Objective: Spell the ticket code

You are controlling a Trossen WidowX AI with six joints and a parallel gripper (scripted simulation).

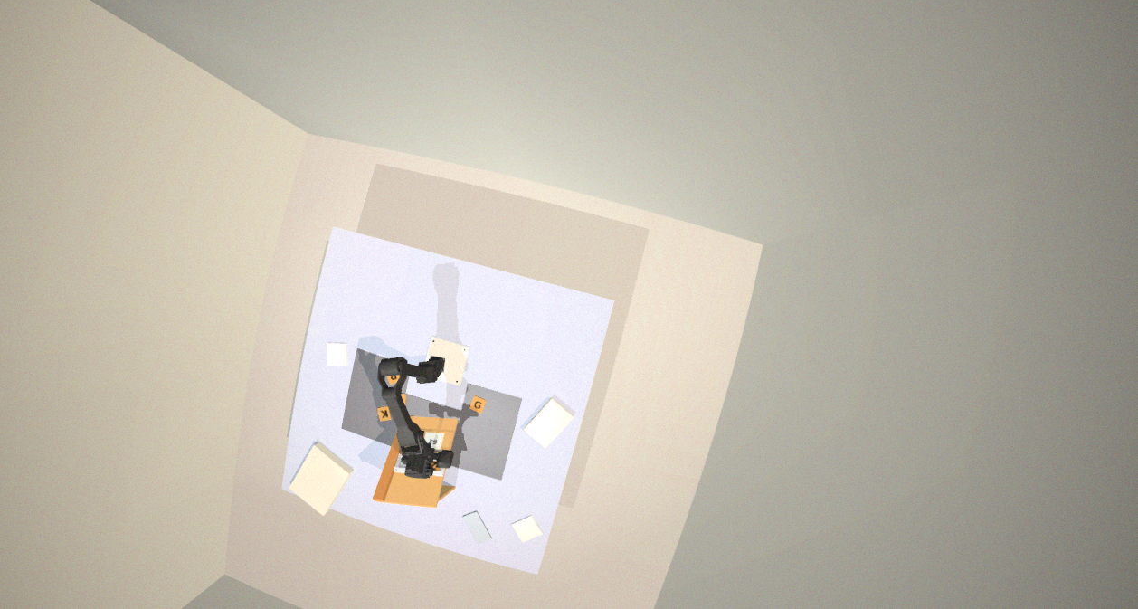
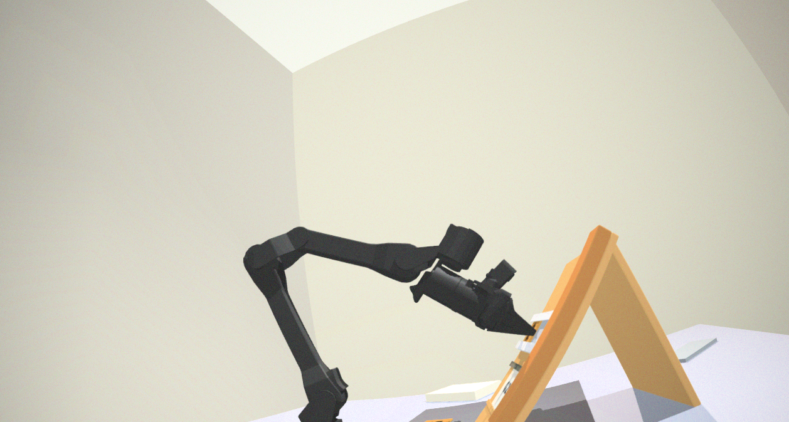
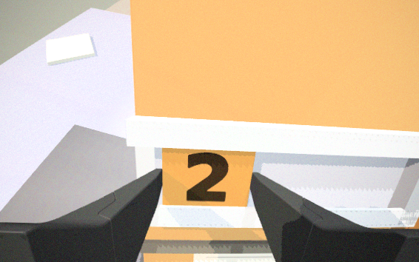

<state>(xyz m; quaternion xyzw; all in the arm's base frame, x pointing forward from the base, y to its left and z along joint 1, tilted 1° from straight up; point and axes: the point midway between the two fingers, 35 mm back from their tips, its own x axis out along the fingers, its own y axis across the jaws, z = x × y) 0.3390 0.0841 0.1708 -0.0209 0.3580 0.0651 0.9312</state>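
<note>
The white ticket lies 60 mm behind my gripper tip, 40 mm to the right of it and 80 mm below it. The rest, counted from my gripper tip: grey slab (350 mm ahead, 170 mm to the left, 160 mm below); grey mat (160 mm behind, 100 mm to the right, 160 mm below).
</note>
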